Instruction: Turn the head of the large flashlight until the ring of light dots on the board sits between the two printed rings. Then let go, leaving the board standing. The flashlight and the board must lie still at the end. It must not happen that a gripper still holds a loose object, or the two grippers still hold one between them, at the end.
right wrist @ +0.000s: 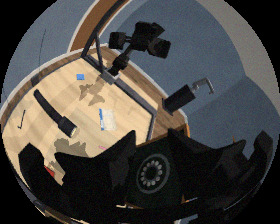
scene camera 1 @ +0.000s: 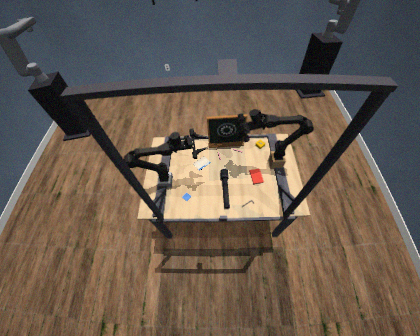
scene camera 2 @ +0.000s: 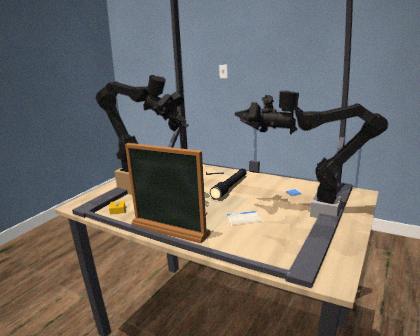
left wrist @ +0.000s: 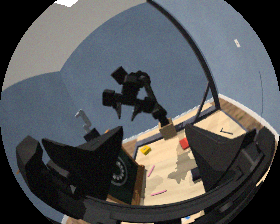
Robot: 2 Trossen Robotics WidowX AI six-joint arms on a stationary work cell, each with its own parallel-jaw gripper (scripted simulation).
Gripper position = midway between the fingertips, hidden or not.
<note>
I see my left gripper [scene camera 2: 237,116], my right gripper [scene camera 2: 186,123] and a grey rail [scene camera 2: 304,270].
My left gripper shows as well in the right wrist view [right wrist: 132,44] and in the left wrist view [left wrist: 155,129]. My right gripper shows as well in the right wrist view [right wrist: 151,133].
</note>
